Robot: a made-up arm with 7 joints.
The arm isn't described. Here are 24 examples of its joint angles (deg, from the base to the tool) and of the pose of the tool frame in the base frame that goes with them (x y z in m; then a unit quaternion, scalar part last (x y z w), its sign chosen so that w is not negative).
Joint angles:
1: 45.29 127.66 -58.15 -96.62 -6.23 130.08 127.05
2: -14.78 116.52 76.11 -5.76 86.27 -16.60 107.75
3: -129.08 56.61 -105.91 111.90 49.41 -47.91 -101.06
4: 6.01 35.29 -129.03 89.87 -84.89 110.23 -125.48
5: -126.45 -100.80 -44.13 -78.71 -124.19 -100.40 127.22
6: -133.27 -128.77 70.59 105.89 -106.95 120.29 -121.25
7: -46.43 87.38 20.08 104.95 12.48 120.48 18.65
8: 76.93 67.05 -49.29 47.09 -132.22 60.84 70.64
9: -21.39 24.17 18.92 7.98 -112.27 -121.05 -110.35
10: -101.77 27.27 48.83 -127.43 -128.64 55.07 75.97
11: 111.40 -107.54 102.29 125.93 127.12 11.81 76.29
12: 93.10 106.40 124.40 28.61 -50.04 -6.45 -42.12
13: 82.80 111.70 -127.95 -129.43 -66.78 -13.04 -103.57
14: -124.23 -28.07 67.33 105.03 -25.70 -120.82 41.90
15: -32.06 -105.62 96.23 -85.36 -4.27 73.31 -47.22
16: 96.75 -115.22 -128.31 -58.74 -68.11 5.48 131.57
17: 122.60 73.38 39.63 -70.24 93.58 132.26 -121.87
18: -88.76 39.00 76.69 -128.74 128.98 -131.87 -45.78
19: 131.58 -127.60 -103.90 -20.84 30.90 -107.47 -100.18
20: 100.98 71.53 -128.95 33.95 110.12 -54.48 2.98
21: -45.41 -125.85 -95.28 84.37 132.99 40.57 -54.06
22: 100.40 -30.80 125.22 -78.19 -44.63 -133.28 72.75
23: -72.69 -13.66 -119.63 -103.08 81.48 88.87 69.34
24: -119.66 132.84 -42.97 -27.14 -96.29 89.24 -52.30
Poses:
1: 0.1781 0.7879 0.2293 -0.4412 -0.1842 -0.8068 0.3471
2: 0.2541 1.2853 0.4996 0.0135 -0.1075 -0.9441 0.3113
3: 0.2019 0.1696 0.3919 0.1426 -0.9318 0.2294 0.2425
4: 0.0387 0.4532 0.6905 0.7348 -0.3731 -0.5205 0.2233
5: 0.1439 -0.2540 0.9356 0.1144 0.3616 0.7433 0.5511
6: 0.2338 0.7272 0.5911 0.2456 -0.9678 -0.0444 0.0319
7: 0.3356 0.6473 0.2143 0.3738 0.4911 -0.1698 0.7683
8: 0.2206 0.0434 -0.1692 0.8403 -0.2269 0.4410 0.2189
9: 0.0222 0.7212 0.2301 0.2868 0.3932 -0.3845 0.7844
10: 0.9362 -0.0461 -0.0861 0.0629 0.7108 0.0258 0.7001
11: 0.1014 -0.3980 0.2544 0.2565 -0.4870 0.1928 0.8124
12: -0.1752 0.2021 0.0457 0.1340 -0.0739 -0.4596 0.8749
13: -0.5639 0.6007 -0.2394 0.4452 0.0737 0.7722 0.4473
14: -0.4060 0.2556 -0.1400 -0.1916 -0.7364 0.1287 0.6360
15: -0.3225 0.4432 -0.1152 0.7940 0.4395 0.0246 0.4193
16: 0.2223 0.5248 -0.5996 0.3882 -0.7671 0.0694 0.5059
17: -0.1251 0.5317 -0.8481 -0.4105 -0.5202 -0.3201 0.6770
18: 0.9528 0.4785 0.2344 0.8170 0.5587 0.1070 0.0943
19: 0.5303 0.7789 0.3559 -0.4319 -0.8153 0.0335 0.3842
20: -0.0294 -0.3967 0.2309 -0.1406 0.5497 -0.6840 0.4585
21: 0.0865 0.8923 0.2035 0.4981 -0.6053 0.5048 0.3615
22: 0.5253 0.2728 -0.1228 -0.6860 -0.1385 -0.5711 0.4291
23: 0.0994 0.0891 -0.2853 0.1023 0.7741 0.0729 0.6205
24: -0.1201 0.5537 0.3634 -0.7931 0.2525 -0.5175 0.1985
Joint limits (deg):
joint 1: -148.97..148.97
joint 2: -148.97..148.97
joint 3: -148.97..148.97
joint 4: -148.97..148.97
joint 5: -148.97..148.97
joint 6: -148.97..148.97
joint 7: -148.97..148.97
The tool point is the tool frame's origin. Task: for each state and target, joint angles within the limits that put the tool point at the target. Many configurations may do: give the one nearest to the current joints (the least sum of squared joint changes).
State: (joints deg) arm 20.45 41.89 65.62 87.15 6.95 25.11 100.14
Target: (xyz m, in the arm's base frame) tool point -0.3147 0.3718 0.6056
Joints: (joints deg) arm 65.20 28.48 34.51 71.22 35.33 27.33 99.56
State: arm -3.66 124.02 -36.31 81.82 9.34 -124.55 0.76
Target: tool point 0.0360 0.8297 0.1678
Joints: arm -1.81 98.92 -27.98 100.11 -23.03 -121.95 -19.52
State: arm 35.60 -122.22 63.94 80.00 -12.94 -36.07 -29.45
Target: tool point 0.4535 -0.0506 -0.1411
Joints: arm 30.51 -111.61 45.16 63.71 21.35 -49.28 -17.72
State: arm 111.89 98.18 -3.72 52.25 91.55 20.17 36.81
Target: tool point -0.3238 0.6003 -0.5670
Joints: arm 96.66 77.71 -22.91 46.75 94.01 30.75 29.30
